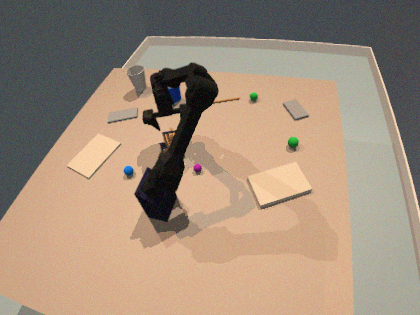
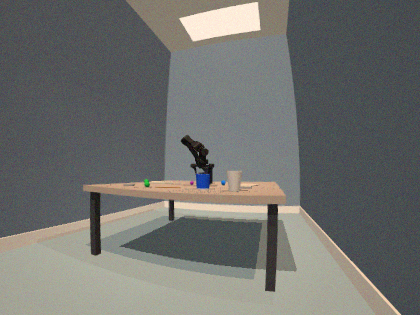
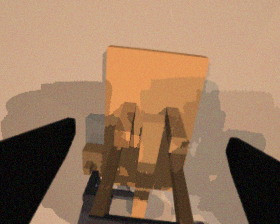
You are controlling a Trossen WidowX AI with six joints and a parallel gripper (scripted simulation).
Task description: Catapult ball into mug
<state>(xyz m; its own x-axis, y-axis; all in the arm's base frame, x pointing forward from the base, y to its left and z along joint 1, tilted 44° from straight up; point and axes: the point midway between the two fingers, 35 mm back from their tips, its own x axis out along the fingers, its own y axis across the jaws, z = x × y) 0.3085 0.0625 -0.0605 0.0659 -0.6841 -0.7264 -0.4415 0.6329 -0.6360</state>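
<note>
The purple ball lies 12 cm behind my gripper tip, 16 cm to the right of it and 6 cm below it. Round my gripper tip: blue ball: 21 cm behind, 11 cm to the left, 6 cm below; then orange catapult: 6 cm behind, 2 cm to the right, 3 cm below; then blue mug: 26 cm ahead, 12 cm to the left, 5 cm below.
</note>
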